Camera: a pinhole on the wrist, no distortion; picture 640 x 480 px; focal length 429.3 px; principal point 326.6 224.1 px. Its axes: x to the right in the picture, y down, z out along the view. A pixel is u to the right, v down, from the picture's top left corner.
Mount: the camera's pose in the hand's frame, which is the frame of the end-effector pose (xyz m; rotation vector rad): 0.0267 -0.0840 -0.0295 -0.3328 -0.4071 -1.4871
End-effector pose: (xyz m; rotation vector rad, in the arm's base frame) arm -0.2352 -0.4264 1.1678 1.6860 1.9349 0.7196
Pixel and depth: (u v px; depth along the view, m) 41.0 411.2 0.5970
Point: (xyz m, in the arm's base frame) 0.3618 -0.1064 1.2868
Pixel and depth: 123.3 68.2 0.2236
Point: -0.0689 -0.4762 1.1507
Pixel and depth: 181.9 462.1 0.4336
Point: 0.1198 -0.1414 1.1128
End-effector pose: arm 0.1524 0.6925 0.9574 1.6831 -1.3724 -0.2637
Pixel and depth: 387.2 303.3 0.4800
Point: -0.1523 0.3997 0.8106
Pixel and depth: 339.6 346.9 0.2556
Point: 0.0288 0.5171 0.8979
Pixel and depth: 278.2 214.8 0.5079
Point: -0.2444 0.5139 0.8799
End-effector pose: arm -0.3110 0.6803 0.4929 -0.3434 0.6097 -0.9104
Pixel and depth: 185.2 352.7 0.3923
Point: 0.0438 0.7167 0.5458
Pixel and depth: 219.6 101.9 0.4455
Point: -0.0448 0.9150 0.6710
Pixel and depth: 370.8 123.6 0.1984
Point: -0.2377 0.7005 0.6315
